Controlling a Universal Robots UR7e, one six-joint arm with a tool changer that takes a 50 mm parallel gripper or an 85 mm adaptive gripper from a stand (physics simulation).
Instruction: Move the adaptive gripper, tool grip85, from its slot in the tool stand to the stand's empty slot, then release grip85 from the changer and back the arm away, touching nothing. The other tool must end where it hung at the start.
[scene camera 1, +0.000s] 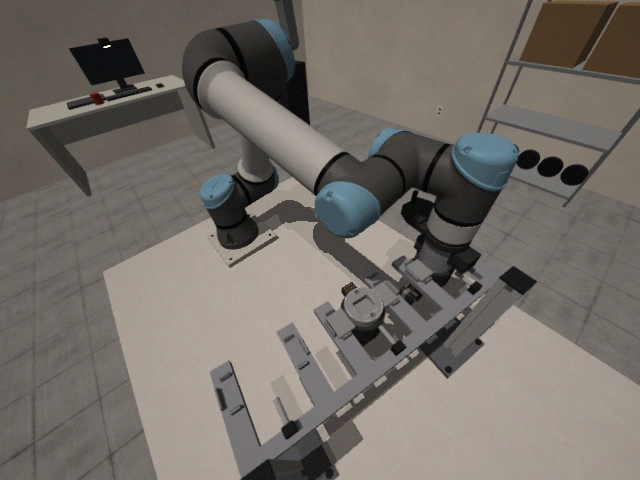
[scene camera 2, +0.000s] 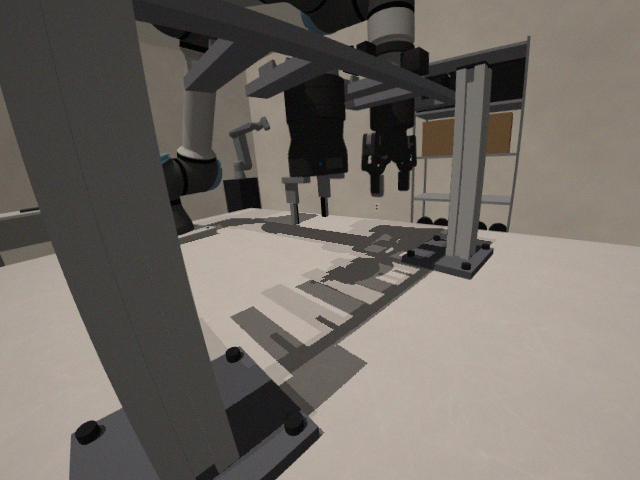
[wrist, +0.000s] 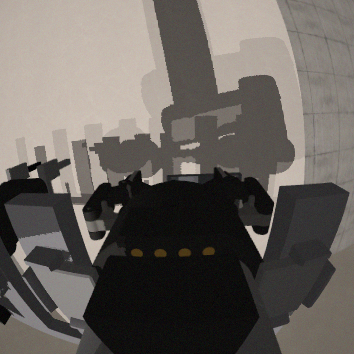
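Pixels of known places: arm's base, link origin: (scene camera 1: 239, 234).
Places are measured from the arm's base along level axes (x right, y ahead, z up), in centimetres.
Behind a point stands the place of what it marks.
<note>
The adaptive gripper grip85 (scene camera 2: 390, 183) (wrist: 177, 179) @[y 61.2, x -12.4, z 22.7 cm] is black and hangs upright on the arm's changer, its two fingers apart and nothing between them. It is between the two prongs of the far end slot of the tool stand (scene camera 1: 478, 320) @[y 77.0, x -12.0, z 16.2 cm] (scene camera 2: 467, 170) @[y 77.2, x -11.9, z 14.6 cm]. Its side wings are at the prongs; I cannot tell whether they touch. The other tool, the parallel gripper (scene camera 1: 364, 320) (scene camera 2: 316, 124), hangs in the middle slot. The near end slot, between an outer prong (scene camera 1: 232, 397) @[y 54.9, x 28.7, z 26.7 cm] and an inner prong (scene camera 1: 305, 361) @[y 59.4, x 18.7, z 27.7 cm], is empty. Grip85's fingertips are hidden in scene camera 1.
The parallel gripper is close beside the arm's tool, one slot over. The stand's crossbar runs behind the slots. The arm's base (scene camera 1: 237, 232) @[y 5.6, x 2.1, z 6.5 cm] is bolted to the pale table. A desk with a monitor (scene camera 1: 107, 59) and a shelf unit stand in the background.
</note>
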